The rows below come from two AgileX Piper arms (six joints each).
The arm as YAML. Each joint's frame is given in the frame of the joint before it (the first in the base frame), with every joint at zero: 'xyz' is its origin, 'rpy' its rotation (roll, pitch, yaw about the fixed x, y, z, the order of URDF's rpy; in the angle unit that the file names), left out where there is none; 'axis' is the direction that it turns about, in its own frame. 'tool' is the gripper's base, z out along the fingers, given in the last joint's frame.
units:
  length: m
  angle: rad
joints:
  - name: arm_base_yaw
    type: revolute
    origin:
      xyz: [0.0, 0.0, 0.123]
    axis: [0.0, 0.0, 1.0]
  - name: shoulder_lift
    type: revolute
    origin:
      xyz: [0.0, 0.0, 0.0]
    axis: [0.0, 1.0, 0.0]
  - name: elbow
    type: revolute
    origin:
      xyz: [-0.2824, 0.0, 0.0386]
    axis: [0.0, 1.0, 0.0]
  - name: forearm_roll
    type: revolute
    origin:
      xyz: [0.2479, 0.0, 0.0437]
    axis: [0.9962, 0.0, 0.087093]
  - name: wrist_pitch
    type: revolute
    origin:
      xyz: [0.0, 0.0, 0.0]
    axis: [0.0, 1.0, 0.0]
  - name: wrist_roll
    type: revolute
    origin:
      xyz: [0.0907, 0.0, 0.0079]
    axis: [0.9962, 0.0, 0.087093]
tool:
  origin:
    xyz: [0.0, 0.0, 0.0]
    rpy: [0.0, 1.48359, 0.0]
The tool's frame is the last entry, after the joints.
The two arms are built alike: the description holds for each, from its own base.
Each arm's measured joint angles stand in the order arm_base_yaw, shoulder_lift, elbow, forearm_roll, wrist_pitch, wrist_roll.
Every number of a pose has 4 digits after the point.
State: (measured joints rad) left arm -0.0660 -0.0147 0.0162 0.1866 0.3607 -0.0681; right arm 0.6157 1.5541 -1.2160 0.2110 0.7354 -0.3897
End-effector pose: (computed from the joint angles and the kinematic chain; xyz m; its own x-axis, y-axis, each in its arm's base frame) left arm 0.0529 0.0025 0.1766 -0.2636 0.1240 -0.9566 0.0311 0.9923 0.1200; right arm 0.2643 0.2026 0.2904 -0.5113 -0.6408 -0.5728 -0.7746 0.6323 -0.0159
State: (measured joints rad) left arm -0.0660 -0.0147 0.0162 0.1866 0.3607 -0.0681; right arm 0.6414 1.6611 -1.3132 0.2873 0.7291 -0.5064
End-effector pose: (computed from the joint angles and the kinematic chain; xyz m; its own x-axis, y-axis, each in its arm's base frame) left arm 0.0529 0.0025 0.1766 -0.2636 0.1240 -0.9566 0.0311 0.9923 0.1200; right arm 0.2801 0.2306 0.2836 -0.4408 -0.6791 -0.5869 -0.8337 0.5520 -0.0125
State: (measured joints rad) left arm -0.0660 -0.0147 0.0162 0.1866 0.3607 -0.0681; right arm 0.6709 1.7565 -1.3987 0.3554 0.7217 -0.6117
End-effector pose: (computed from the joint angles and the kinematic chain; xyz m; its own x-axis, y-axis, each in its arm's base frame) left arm 0.0529 0.0025 0.1766 -0.2636 0.1240 -0.9566 0.0311 0.9923 0.1200; right arm 0.2912 0.2578 0.2749 -0.3689 -0.7072 -0.6032 -0.8817 0.4716 -0.0135
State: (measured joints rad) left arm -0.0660 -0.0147 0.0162 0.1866 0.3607 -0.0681; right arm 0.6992 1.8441 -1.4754 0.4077 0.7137 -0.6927
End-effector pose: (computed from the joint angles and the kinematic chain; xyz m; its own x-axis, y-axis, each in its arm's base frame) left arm 0.0529 0.0025 0.1766 -0.2636 0.1240 -0.9566 0.0311 0.9923 0.1200; right arm 0.2996 0.2828 0.2642 -0.3089 -0.7244 -0.6163 -0.9146 0.4040 -0.0165
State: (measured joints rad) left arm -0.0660 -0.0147 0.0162 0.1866 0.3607 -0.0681; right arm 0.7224 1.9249 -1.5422 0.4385 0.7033 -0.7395
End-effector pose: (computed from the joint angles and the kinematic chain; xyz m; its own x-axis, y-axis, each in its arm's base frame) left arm 0.0529 0.0025 0.1766 -0.2636 0.1240 -0.9566 0.0311 0.9923 0.1200; right arm 0.3070 0.3039 0.2512 -0.2717 -0.7338 -0.6227 -0.9325 0.3607 -0.0182
